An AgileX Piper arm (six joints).
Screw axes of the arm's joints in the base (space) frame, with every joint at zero. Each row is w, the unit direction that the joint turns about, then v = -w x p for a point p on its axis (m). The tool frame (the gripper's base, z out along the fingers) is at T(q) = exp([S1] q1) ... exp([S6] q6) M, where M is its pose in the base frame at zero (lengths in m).
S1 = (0, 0, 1, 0.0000, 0.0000, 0.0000)
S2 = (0, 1, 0, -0.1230, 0.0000, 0.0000)
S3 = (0, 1, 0, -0.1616, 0.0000, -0.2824)
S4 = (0.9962, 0, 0.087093, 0.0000, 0.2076, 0.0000)
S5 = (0, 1, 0, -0.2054, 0.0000, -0.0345)
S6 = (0.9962, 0, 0.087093, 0.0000, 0.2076, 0.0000)
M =
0.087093 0 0.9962 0.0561
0 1 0 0.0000
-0.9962 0 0.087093 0.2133
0 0 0 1
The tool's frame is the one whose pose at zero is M.
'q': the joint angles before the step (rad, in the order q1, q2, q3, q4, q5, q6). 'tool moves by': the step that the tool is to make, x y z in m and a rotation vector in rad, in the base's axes. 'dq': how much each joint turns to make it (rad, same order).
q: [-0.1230, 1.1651, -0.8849, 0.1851, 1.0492, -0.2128]
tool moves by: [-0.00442, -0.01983, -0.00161, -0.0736, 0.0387, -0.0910]
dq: [-0.0628, 0.0000, 0.0000, -0.0976, 0.0209, 0.0528]
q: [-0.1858, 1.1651, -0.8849, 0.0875, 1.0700, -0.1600]
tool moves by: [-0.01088, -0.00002, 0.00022, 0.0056, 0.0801, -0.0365]
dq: [-0.0019, -0.0156, 0.0019, -0.0237, 0.0905, 0.0475]
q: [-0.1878, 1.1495, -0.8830, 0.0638, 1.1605, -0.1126]
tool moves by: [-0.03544, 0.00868, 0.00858, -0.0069, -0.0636, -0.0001]
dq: [0.0114, -0.1620, 0.0683, 0.0009, 0.0292, 0.0138]
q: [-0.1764, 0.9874, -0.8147, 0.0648, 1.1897, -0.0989]
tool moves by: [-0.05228, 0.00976, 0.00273, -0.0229, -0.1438, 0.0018]
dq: [0.0023, -0.2623, 0.1078, 0.0021, 0.0088, 0.0012]
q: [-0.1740, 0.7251, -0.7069, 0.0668, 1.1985, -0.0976]
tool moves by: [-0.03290, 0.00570, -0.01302, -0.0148, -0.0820, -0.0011]
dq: [-0.0002, -0.1815, 0.0982, -0.0008, -0.0001, 0.0009]
